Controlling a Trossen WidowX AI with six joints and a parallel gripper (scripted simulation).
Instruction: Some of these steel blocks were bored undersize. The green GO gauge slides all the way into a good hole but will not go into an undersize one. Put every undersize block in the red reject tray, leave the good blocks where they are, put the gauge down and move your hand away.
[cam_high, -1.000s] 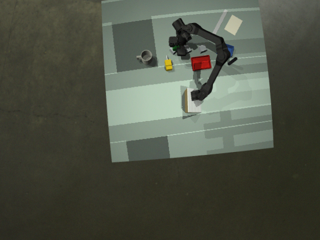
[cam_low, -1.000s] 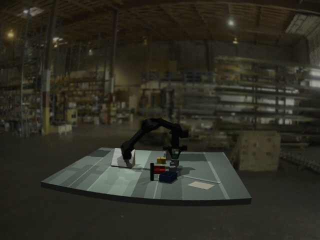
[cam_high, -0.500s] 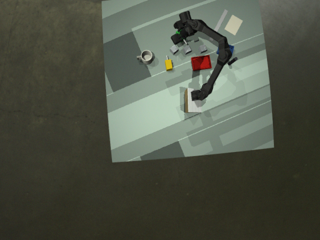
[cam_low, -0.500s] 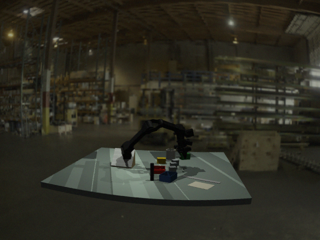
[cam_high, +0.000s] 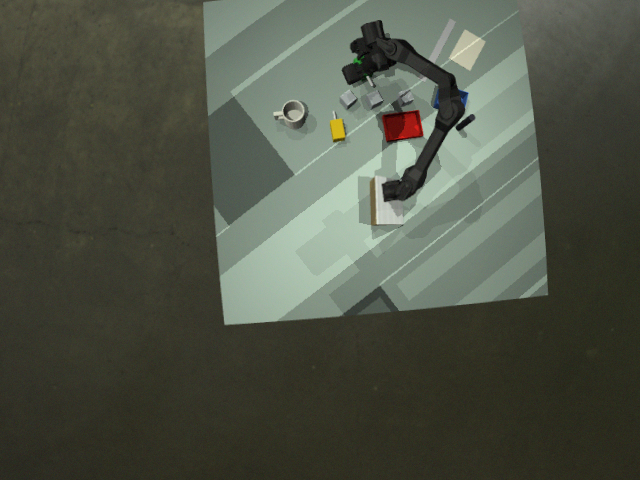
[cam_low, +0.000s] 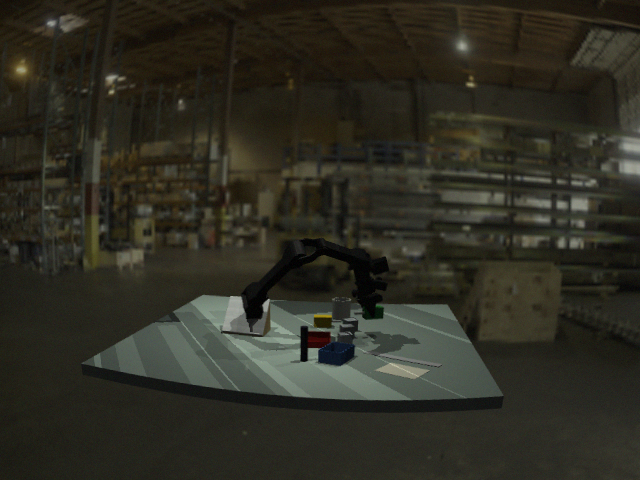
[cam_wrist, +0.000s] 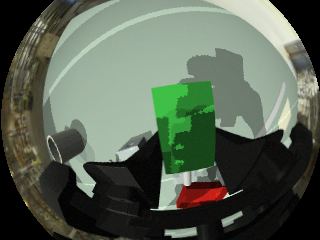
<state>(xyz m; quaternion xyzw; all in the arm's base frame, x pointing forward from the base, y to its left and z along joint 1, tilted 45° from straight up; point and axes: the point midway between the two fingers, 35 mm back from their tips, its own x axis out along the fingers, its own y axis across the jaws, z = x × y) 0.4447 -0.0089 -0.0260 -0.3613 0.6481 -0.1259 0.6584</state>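
Now: gripper tip 9 cm past the steel block, 3 cm to the left of it and 5 cm above it. The rest, counted from my gripper tip: red reject tray (20 cm behind, 13 cm to the right, 7 cm below); then yellow block (16 cm behind, 12 cm to the left, 6 cm below); then green GO gauge (2 cm behind, 1 cm to the right, 1 cm above).
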